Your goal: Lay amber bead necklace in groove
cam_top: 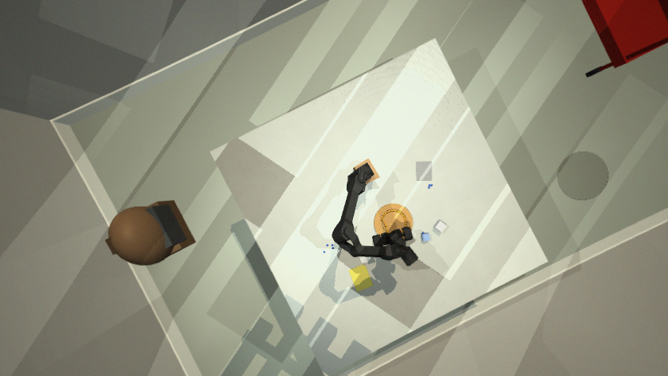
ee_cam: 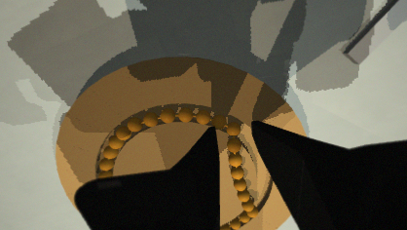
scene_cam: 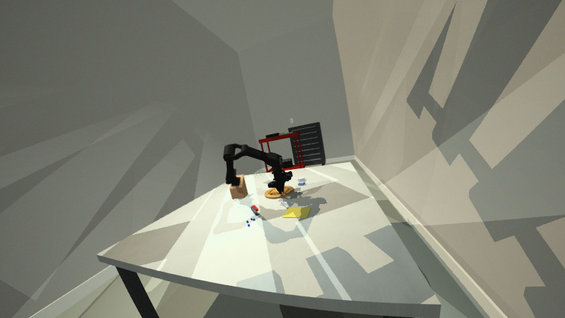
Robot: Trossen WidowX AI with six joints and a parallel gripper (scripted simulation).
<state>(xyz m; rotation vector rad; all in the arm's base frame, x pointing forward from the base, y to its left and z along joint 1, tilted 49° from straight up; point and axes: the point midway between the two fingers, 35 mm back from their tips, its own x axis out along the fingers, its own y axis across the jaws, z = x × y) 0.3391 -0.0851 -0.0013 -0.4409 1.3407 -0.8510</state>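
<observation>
Now: the round bead board 50 mm to the left of my gripper tip, 30 mm behind it and 10 mm below it. The rest, counted from my gripper tip: yellow pad: 240 mm to the right, 120 mm ahead, 20 mm below; then light blue cube: 160 mm to the left, 120 mm ahead, 10 mm below; then red-handled tool: 180 mm to the right, 120 mm behind, 10 mm below.
</observation>
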